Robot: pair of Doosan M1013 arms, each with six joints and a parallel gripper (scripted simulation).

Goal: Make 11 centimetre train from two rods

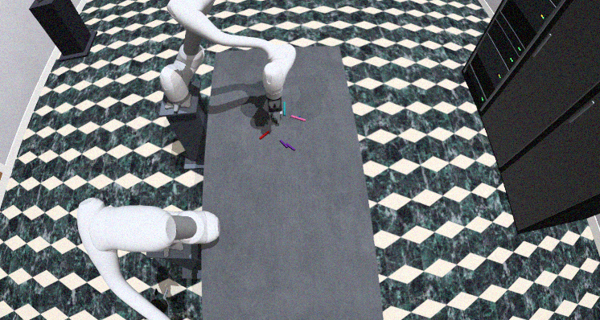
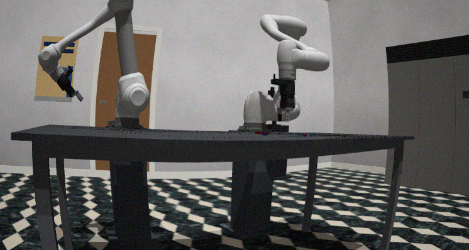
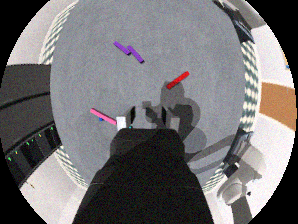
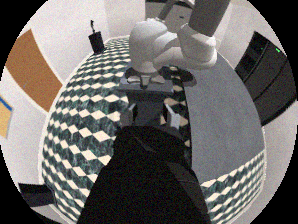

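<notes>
Right now the pink rod is 130 mm ahead of my left hand, 80 mm below it and 30 mm to the left of it. Also, from my left hand: small blue rod 140 mm ahead, 80 mm below, 40 mm to the left; then red rod 80 mm below, 70 mm to the right, 70 mm behind; then turquoise rod 110 mm to the left, 80 mm below, 60 mm ahead.
</notes>
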